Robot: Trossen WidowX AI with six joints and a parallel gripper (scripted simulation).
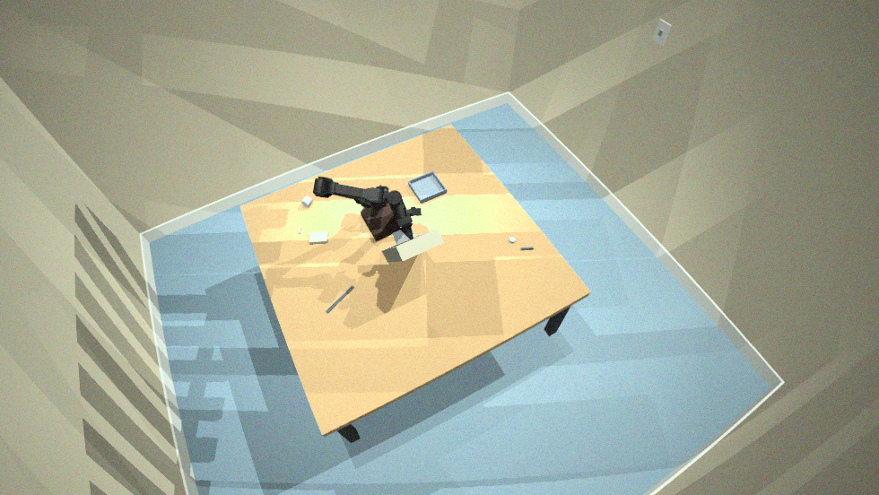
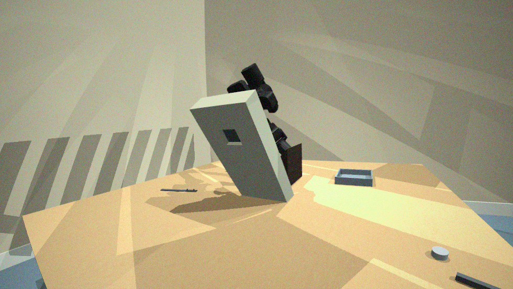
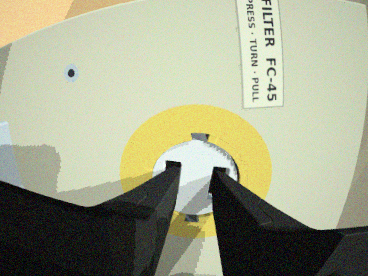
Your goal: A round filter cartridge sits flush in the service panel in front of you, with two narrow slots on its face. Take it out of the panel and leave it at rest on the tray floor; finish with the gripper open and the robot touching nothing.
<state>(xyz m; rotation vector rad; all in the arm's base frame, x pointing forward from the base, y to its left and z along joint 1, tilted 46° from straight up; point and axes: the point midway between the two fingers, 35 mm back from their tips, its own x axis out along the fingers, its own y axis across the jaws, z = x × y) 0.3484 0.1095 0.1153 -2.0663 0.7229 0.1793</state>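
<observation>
Now: gripper tip 10 mm short of the white round filter cartridge and 10 mm above it. Also, from my gripper tip: blue-grey tray: 430 mm behind, 290 mm to the left, 250 mm below; then grey service panel: 80 mm below, 40 mm behind; then short dark bar: 520 mm to the left, 260 mm below, 140 mm ahead.
</observation>
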